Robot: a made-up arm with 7 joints. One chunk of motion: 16 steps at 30 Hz.
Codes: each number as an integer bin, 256 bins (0 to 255) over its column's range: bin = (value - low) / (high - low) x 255, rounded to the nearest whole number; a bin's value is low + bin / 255 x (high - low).
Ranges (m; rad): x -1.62..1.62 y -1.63..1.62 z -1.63..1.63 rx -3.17..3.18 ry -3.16..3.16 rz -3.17..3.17
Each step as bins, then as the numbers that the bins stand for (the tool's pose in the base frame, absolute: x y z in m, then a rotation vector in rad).
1 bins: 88 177 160 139 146 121
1 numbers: -0.5019 0.6259 0.4155 0.2914 0.4585 -0.1616
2 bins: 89 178 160 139 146 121
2 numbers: -0.4892 0.6386 0.4155 0.2914 0.4585 -0.1616
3 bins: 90 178 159 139 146 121
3 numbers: -0.4765 0.6386 0.4027 0.2914 0.4585 -0.1616
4 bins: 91 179 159 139 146 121
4 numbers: -0.4638 0.6514 0.4027 0.2914 0.4585 -0.1616
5 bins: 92 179 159 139 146 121
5 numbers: -0.4511 0.6514 0.4027 0.2914 0.4585 -0.1616
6 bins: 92 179 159 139 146 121
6 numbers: -0.4511 0.6514 0.4027 0.2914 0.4585 -0.1616
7 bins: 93 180 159 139 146 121
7 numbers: -0.4384 0.6641 0.4027 0.2914 0.4585 -0.1616
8 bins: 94 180 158 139 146 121
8 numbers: -0.4256 0.6641 0.3899 0.2914 0.4585 -0.1616
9 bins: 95 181 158 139 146 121
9 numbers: -0.4129 0.6769 0.3899 0.2914 0.4585 -0.1616
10 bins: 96 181 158 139 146 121
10 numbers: -0.4002 0.6769 0.3899 0.2914 0.4585 -0.1616
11 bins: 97 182 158 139 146 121
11 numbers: -0.3875 0.6896 0.3899 0.2914 0.4585 -0.1616
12 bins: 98 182 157 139 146 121
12 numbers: -0.3748 0.6896 0.3771 0.2914 0.4585 -0.1616
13 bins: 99 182 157 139 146 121
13 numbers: -0.3621 0.6896 0.3771 0.2914 0.4585 -0.1616
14 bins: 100 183 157 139 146 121
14 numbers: -0.3494 0.7024 0.3771 0.2914 0.4585 -0.1616
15 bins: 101 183 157 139 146 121
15 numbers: -0.3367 0.7024 0.3771 0.2914 0.4585 -0.1616
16 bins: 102 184 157 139 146 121
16 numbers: -0.3240 0.7151 0.3771 0.2914 0.4585 -0.1616
